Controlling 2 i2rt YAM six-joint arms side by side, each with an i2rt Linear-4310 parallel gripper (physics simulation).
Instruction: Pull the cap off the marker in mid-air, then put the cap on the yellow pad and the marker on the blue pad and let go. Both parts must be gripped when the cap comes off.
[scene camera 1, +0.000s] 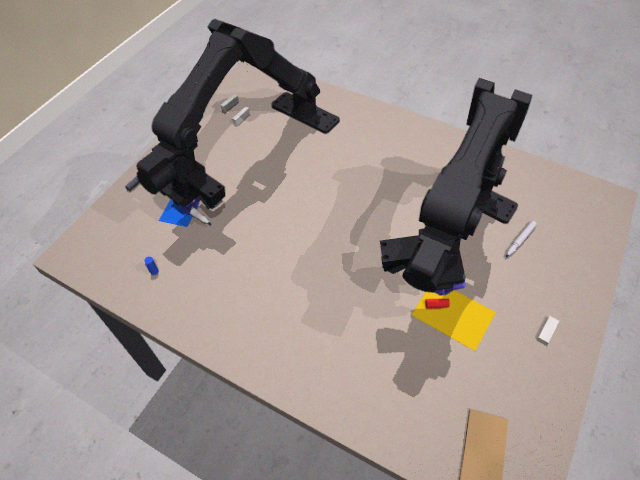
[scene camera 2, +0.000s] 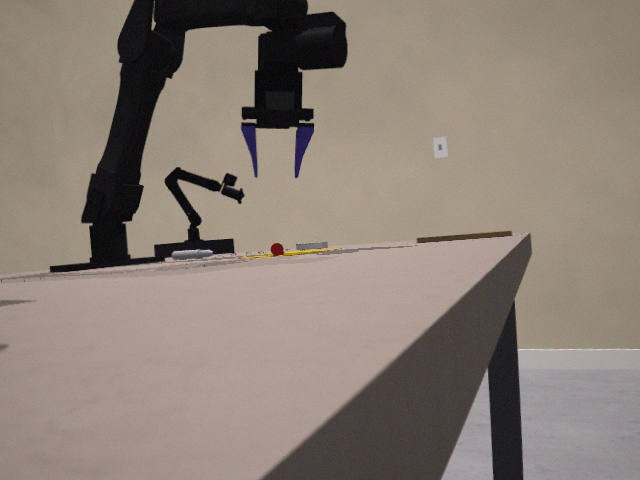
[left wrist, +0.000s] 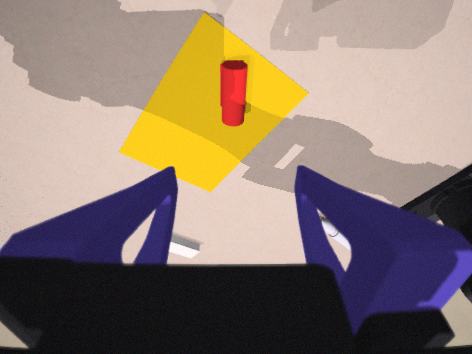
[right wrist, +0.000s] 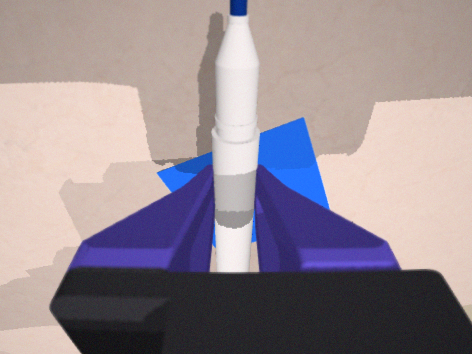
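Where they show: left gripper, fingertip midpoint: (scene camera 1: 440, 280) (scene camera 2: 276, 177) (left wrist: 236, 177); right gripper, fingertip midpoint: (scene camera 1: 189, 210) (right wrist: 234, 176); left arm's base, link origin: (scene camera 2: 111, 266) (left wrist: 451, 192); right arm's base, link origin: (scene camera 1: 305, 113).
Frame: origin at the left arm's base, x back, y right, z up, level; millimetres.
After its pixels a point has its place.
The red cap (scene camera 1: 437, 303) @(x -328, y -68, z 17 mm) (scene camera 2: 277, 249) @(x -338, y -48, z 9 mm) (left wrist: 233, 92) @(x -328, y -62, z 19 mm) lies on its side on the yellow pad (scene camera 1: 475, 322) @(x -312, y -153, z 0 mm) (left wrist: 175, 115) @(x -348, y -115, z 1 mm). My left gripper (scene camera 2: 276, 176) @(x -338, y -60, z 116 mm) (left wrist: 236, 177) @(x -338, y -60, z 116 mm) is open and empty, above the table by the yellow pad. My right gripper (right wrist: 234, 176) @(x -451, y 537, z 18 mm) is shut on the uncapped white marker (scene camera 1: 200, 214) @(x -450, y 499, z 29 mm) (right wrist: 236, 100) @(x -452, y 495, z 29 mm), whose blue tip points away from the fingers. The marker is over the blue pad (scene camera 1: 173, 215) @(x -479, y 571, z 1 mm) (right wrist: 292, 150) @(x -481, y 537, z 1 mm), with its tip end reaching past the pad. The right arm covers part of the blue pad and the fingers in scene camera 1.
A blue cap (scene camera 1: 150, 265) @(x -623, y 482, z 39 mm) lies near the left table edge. A second white marker (scene camera 1: 520, 239) @(x -69, y -145, z 16 mm) (scene camera 2: 192, 254) @(x -68, y -136, z 8 mm) and a white block (scene camera 1: 548, 330) @(x -248, y -287, z 12 mm) lie at the right. Two grey blocks (scene camera 1: 229, 103) @(x -102, y 725, z 17 mm) (scene camera 1: 240, 116) @(x -128, y 659, z 19 mm) lie behind the right arm. A dark pen (scene camera 1: 132, 183) @(x -473, y 722, z 16 mm) and a wooden board (scene camera 1: 484, 444) @(x -529, y -279, z 8 mm) also show.
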